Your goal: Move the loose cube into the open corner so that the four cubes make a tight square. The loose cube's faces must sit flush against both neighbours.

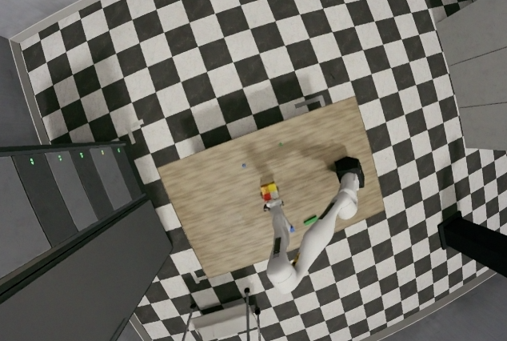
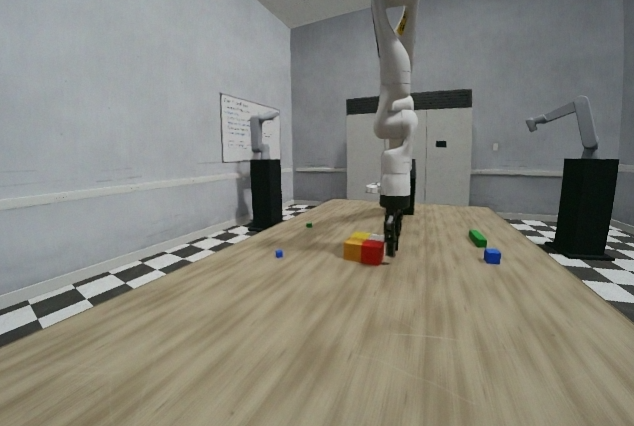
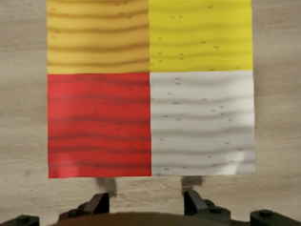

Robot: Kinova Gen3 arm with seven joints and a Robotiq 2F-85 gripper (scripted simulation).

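My gripper is now 5 cm to the left of the red cube, 1 cm short of it and 1 cm above it. The rest, counted from my hand: green block 27 cm to the left, 19 cm behind, 3 cm below.
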